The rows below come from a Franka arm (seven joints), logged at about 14 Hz.
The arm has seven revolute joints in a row. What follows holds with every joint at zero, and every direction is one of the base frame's. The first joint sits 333 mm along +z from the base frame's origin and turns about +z. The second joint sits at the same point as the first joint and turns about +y. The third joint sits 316 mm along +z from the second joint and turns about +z. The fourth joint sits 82.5 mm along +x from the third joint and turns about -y. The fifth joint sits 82.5 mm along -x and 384 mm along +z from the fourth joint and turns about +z. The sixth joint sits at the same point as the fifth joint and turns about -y. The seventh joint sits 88 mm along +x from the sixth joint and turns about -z. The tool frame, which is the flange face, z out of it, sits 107 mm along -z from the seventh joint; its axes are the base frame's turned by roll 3.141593, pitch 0 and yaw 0 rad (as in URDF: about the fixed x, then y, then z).
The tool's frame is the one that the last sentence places.
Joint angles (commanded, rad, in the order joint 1, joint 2, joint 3, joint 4, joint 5, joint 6, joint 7), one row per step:
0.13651 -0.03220 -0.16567 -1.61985 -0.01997 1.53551 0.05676
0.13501 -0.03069 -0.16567 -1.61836 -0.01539 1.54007 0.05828
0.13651 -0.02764 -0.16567 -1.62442 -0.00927 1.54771 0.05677
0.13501 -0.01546 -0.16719 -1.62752 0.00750 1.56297 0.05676
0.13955 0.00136 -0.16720 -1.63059 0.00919 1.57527 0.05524
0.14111 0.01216 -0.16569 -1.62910 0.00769 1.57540 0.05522
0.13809 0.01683 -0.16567 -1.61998 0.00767 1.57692 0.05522
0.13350 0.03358 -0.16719 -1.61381 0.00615 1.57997 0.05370
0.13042 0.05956 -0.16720 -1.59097 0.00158 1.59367 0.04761
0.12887 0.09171 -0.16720 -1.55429 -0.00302 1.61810 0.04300
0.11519 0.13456 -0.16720 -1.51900 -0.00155 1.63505 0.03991
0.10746 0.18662 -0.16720 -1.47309 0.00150 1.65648 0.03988
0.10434 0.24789 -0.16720 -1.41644 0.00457 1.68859 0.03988
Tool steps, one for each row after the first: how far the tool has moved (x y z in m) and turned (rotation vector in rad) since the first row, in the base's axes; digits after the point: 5 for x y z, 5 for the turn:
0.00097 -0.00027 0.00026 0.00412 -0.00470 -0.00305
0.00249 0.00133 -0.00358 0.00985 -0.00342 -0.00010
0.00739 0.00190 -0.01031 0.02461 -0.00403 -0.00373
0.01315 0.00515 -0.01987 0.02379 0.00341 0.00203
0.01607 0.00708 -0.02507 0.02076 0.01257 0.00510
0.01791 0.00556 -0.02323 0.01982 0.00653 0.00217
0.02276 0.00256 -0.02934 0.01583 0.01390 -0.00238
0.03209 0.00118 -0.03202 0.00694 0.00333 0.00121
0.04487 0.00091 -0.03100 -0.00390 -0.02561 0.00549
0.05899 -0.00556 -0.03784 -0.01003 -0.03522 -0.00414
0.07627 -0.00819 -0.04539 -0.01647 -0.05086 -0.01027
0.09714 -0.00765 -0.05339 -0.02486 -0.07871 -0.01058

